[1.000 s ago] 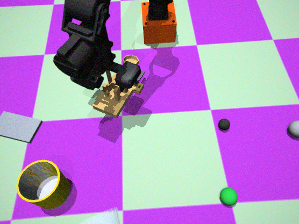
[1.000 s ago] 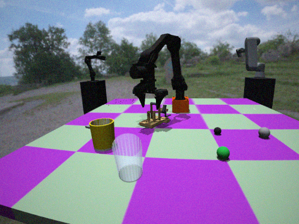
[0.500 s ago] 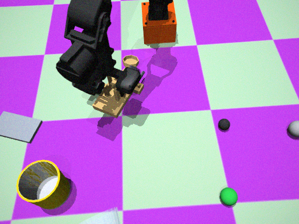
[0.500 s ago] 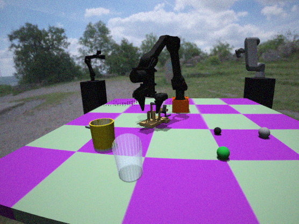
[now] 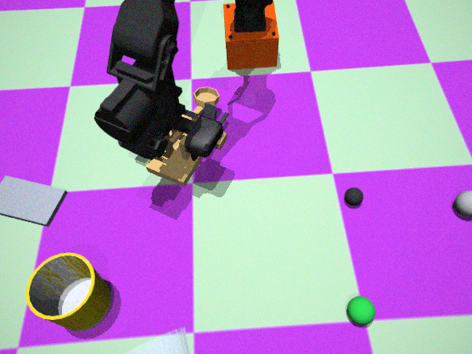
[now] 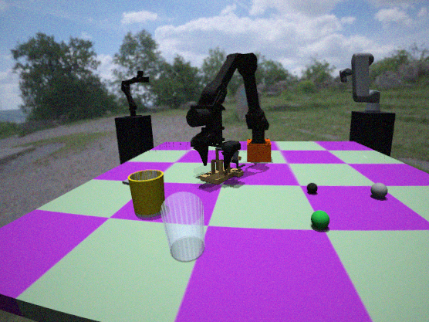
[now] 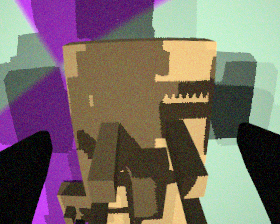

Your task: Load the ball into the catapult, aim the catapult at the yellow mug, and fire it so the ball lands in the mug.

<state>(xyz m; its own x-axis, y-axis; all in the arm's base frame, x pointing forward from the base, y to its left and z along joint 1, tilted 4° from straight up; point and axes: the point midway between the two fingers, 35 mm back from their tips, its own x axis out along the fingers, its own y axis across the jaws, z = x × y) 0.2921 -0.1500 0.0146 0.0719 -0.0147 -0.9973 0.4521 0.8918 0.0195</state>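
Right now my gripper tip is 9 cm short of the black ball, 32 cm to the right of it and 3 cm above it. From my gripper tip the other things lie so: yellow mug (25 cm ahead, 13 cm to the right, 2 cm below); grey slab (7 cm ahead, 26 cm to the right, 4 cm below); wooden catapult (6 cm behind, 5 cm to the left, 1 cm above).
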